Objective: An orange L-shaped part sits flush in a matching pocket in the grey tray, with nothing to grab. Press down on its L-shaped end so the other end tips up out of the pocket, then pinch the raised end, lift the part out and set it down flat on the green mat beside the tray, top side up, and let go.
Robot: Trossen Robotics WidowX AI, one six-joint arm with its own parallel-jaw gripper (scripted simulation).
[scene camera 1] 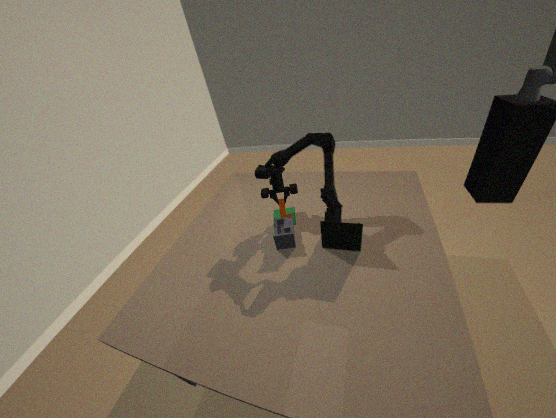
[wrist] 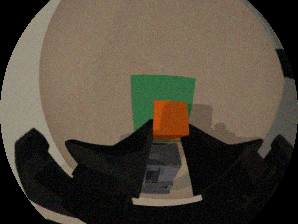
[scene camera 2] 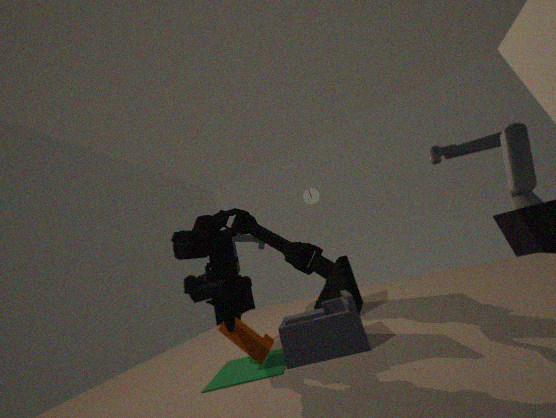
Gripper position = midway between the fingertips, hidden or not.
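Observation:
Green mat (scene camera 2: 243,370) in view. Green mat (wrist: 145,88) too. Orange L-shaped part (scene camera 2: 243,336) held by my gripper (scene camera 2: 234,329). Orange L-shaped part (wrist: 170,117) visible, as is my gripper (wrist: 166,123).

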